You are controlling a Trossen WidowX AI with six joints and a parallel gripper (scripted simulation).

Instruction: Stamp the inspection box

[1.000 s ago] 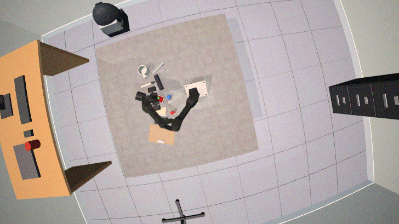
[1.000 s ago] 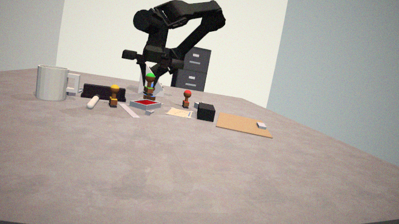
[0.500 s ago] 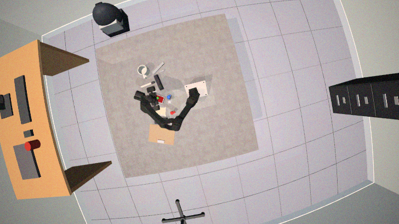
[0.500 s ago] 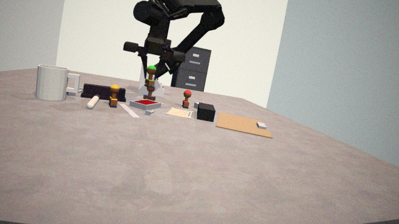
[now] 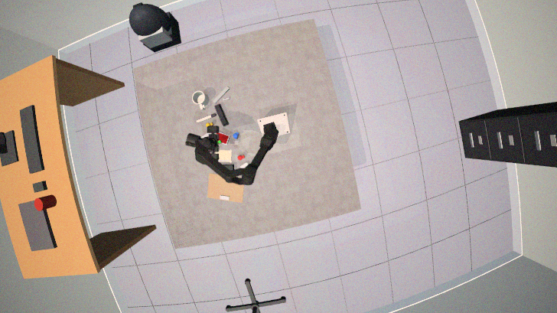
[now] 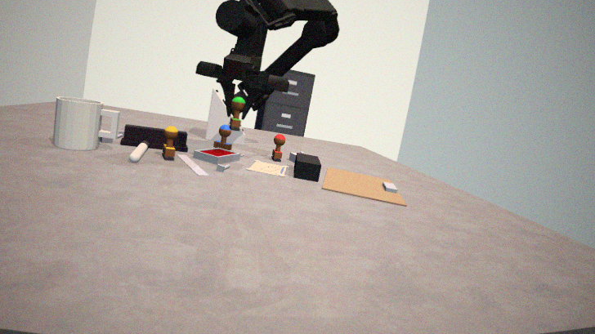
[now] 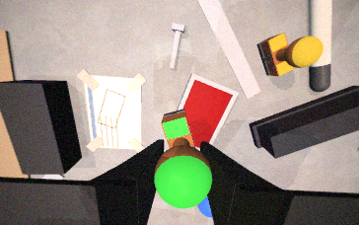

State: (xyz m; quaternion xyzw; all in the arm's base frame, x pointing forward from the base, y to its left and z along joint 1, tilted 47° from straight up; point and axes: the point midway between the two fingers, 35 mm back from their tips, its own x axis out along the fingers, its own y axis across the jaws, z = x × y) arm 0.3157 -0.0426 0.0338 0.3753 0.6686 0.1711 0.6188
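Now: gripper tip 10 mm short of the cream card, 90 mm to the right of it and 100 mm above it. From my gripper tip the other things lie so: red ink pad 10 mm behind, 20 mm to the right, 90 mm below; then green-knobbed stamp right at my gripper tip; then blue-knobbed stamp 110 mm behind, 10 mm to the right, 70 mm below.
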